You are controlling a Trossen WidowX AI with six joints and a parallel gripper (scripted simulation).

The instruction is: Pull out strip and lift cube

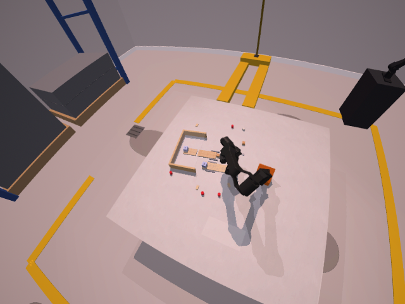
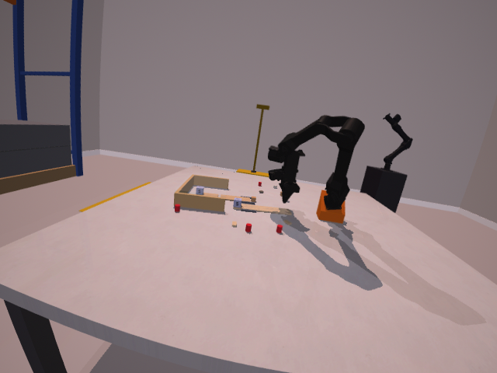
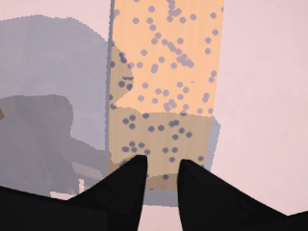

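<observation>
Right now my gripper tip is 90 mm short of the speckled strip and 40 mm above it.
</observation>
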